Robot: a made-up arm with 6 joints. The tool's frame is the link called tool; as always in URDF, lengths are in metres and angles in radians.
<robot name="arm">
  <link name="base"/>
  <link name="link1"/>
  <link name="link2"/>
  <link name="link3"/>
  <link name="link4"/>
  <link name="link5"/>
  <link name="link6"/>
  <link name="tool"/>
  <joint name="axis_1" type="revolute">
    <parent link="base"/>
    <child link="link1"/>
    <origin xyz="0.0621 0.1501 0.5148" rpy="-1.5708 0 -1.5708"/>
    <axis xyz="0 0 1"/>
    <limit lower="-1.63" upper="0.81" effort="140" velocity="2.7"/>
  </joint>
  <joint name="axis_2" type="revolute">
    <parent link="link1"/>
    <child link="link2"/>
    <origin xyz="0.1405 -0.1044 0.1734" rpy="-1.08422 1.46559 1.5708"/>
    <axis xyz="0 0 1"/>
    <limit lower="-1.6" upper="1.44" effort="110" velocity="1.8"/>
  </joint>
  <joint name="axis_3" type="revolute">
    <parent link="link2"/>
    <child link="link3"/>
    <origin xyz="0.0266 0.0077 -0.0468" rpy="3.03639 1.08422 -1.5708"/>
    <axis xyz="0 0 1"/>
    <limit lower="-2.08" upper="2.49" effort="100" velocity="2.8"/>
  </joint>
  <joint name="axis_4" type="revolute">
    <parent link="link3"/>
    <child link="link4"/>
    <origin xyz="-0.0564 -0.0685 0.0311" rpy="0 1.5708 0"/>
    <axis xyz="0 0 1"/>
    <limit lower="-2.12" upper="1.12" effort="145" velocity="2.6"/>
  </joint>
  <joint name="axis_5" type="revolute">
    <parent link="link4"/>
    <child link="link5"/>
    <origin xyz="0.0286 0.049 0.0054" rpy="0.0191 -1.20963 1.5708"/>
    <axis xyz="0 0 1"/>
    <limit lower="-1.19" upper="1.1" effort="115" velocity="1.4"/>
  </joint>
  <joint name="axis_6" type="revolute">
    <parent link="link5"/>
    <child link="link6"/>
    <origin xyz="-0.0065 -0.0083 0.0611" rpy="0 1.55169 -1.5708"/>
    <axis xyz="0 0 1"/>
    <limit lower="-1.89" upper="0.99" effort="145" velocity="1.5"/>
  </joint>
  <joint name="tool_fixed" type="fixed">
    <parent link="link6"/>
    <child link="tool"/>
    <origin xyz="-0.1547 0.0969 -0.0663" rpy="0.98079 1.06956 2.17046"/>
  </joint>
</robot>
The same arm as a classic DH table. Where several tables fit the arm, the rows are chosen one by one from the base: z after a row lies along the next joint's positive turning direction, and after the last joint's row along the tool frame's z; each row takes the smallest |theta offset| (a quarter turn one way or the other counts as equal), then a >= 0, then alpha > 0; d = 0 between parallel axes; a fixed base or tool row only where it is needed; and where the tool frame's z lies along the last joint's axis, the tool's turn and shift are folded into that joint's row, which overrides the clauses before.
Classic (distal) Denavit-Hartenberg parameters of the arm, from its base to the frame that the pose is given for. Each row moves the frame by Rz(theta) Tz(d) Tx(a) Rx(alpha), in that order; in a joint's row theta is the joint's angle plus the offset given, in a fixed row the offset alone. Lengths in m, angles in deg.
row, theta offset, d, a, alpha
base (fixed), 90, 0.5148, 0.1501, 90
axis_1, 62.25, 0.244, 0.027, 87.19
axis_2, -88.52, -0.2176, 0.0273, -117.71
axis_3, 3.18, 0.0362, 0.0685, -90
axis_4, -88.83, -0.0327, -0.0296, -69.31
axis_5, 89.59, 0.0092, 0.0065, -88.91
axis_6, 64.78, -0.064, -0.1812, -74.49
tool (fixed), 114.48, 0.0226, 0, 0
Joint limits (deg, base to tool): -93.39..46.41 -91.67..82.51 -119.18..142.67 -121.47..64.17 -68.18..63.03 -108.29..56.72

